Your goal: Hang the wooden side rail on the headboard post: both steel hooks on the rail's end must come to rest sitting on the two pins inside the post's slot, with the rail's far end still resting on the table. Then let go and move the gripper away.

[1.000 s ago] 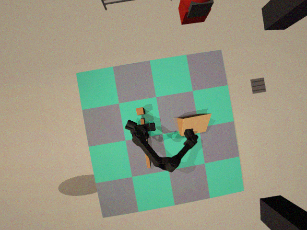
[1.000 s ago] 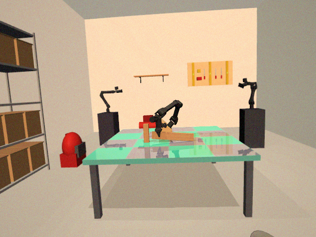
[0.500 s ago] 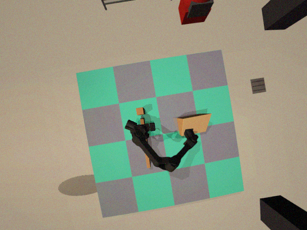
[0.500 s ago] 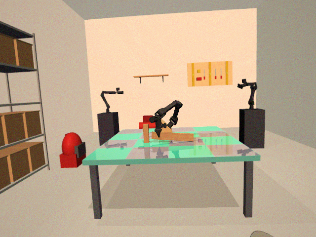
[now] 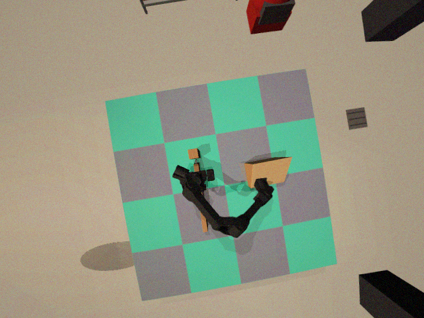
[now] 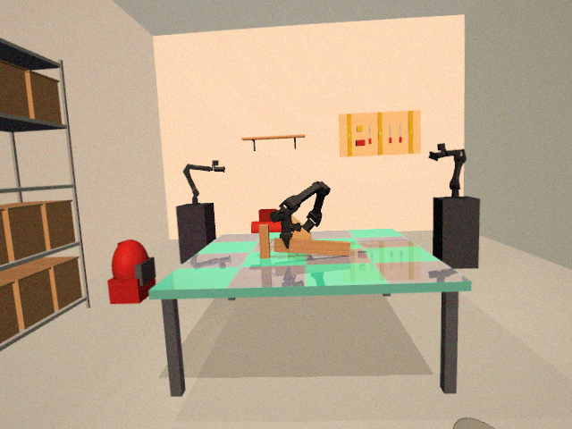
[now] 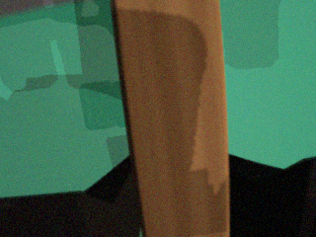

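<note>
My gripper tip is 12 cm to the left of the headboard post, 4 cm below it and 1 cm short of it.
</note>
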